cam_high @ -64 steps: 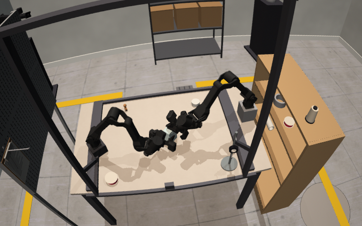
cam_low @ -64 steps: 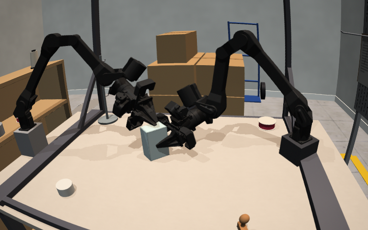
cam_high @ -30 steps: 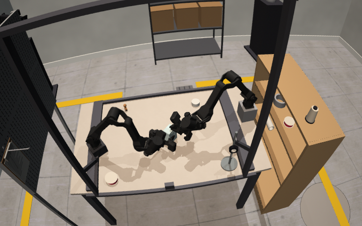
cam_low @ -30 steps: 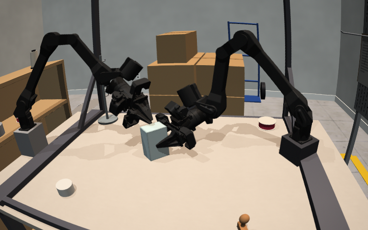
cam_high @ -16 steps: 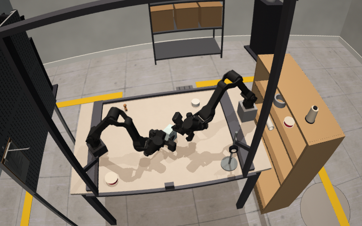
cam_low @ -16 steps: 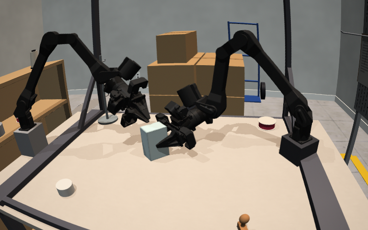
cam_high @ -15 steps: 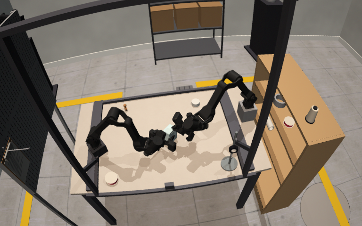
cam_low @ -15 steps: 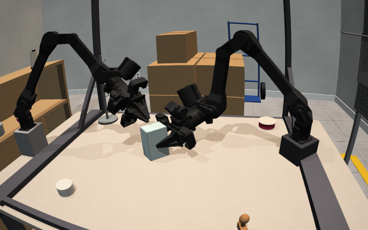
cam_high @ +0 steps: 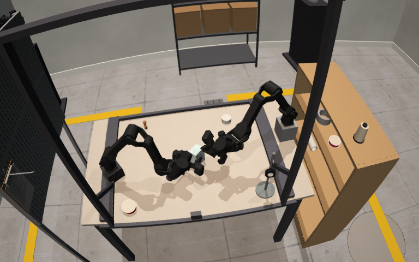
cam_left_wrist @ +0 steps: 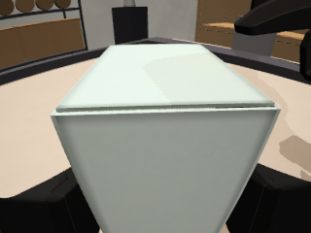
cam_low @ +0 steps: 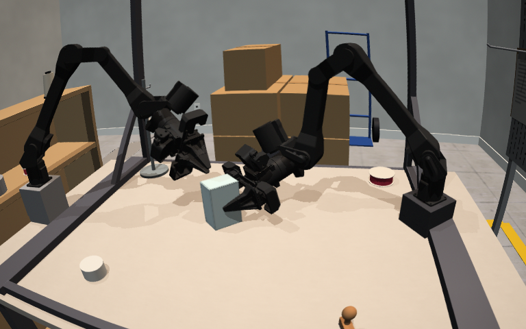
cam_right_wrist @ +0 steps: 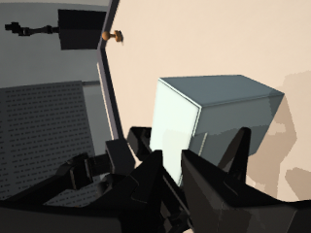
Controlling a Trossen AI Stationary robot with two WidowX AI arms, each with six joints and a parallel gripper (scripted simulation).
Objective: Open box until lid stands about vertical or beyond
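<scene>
Now: right hand 40 mm short of the pale green carton, 50 mm to the right of it and 70 mm above it. The rest, counted from my right hand: white puck (280 mm ahead, 190 mm to the right, 120 mm below); then brown stamp (370 mm ahead, 290 mm to the left, 110 mm below); then wooden shelf unit (70 mm behind, 760 mm to the right, 360 mm below).
My left gripper is now 2 cm to the left of the pale green carton, 2 cm short of it and 1 cm below it. From my left hand the other things lie so: white puck: 26 cm ahead, 25 cm to the right, 4 cm below; brown stamp: 35 cm ahead, 22 cm to the left, 3 cm below; wooden shelf unit: 83 cm to the right, 28 cm below, 9 cm behind.
</scene>
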